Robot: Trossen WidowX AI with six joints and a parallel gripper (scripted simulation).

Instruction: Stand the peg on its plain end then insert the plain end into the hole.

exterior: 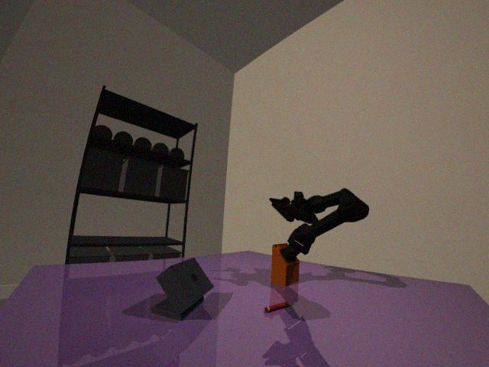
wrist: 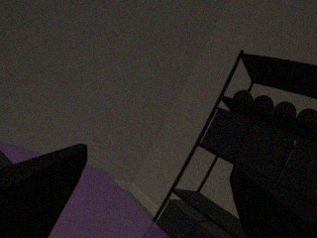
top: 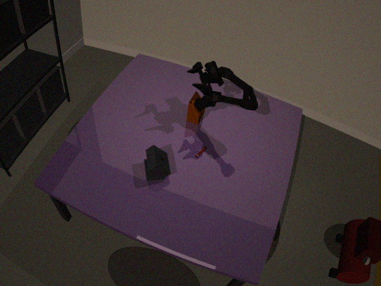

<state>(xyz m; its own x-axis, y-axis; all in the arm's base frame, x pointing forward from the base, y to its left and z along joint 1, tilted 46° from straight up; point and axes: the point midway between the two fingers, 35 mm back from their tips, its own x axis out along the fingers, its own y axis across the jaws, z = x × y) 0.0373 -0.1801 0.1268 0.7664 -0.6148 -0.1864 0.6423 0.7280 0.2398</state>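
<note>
Now: the red peg 190 mm ahead of my gripper tip, 170 mm to the left of it and 340 mm below it. From my gripper tip the other things lie so: dark sloped panel (380 mm ahead, 20 mm to the left, 270 mm below).
</note>
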